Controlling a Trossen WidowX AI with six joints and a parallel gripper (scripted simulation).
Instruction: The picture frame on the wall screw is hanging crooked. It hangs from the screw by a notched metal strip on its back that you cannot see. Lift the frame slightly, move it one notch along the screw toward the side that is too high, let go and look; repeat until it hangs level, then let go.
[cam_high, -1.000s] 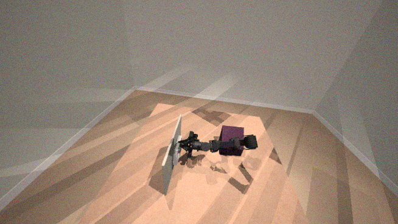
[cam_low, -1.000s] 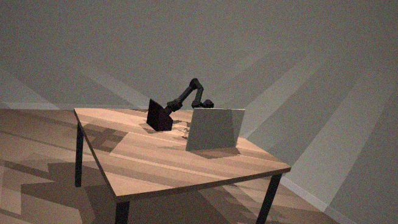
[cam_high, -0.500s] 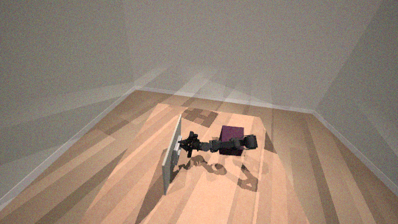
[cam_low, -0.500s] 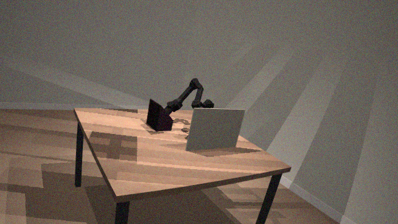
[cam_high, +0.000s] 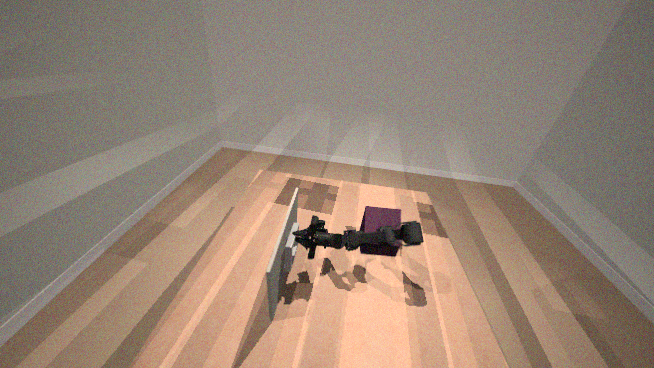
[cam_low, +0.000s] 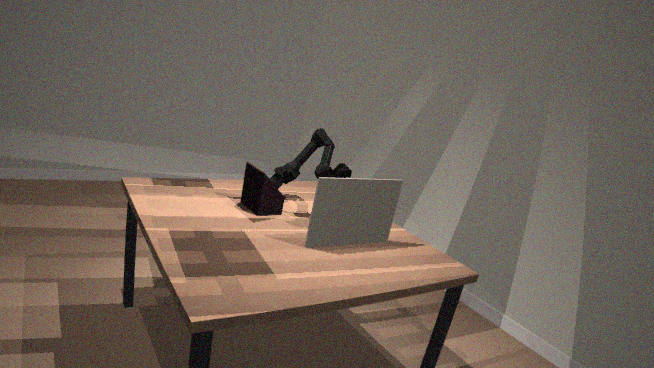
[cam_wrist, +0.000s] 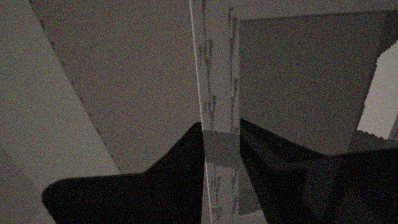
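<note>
The picture frame is 10 mm ahead of my gripper tip, 10 mm to the left of it and 50 mm below it. From my gripper tip the other things lie so: grey wall panel (20 mm ahead, 10 mm to the left, 70 mm below).
</note>
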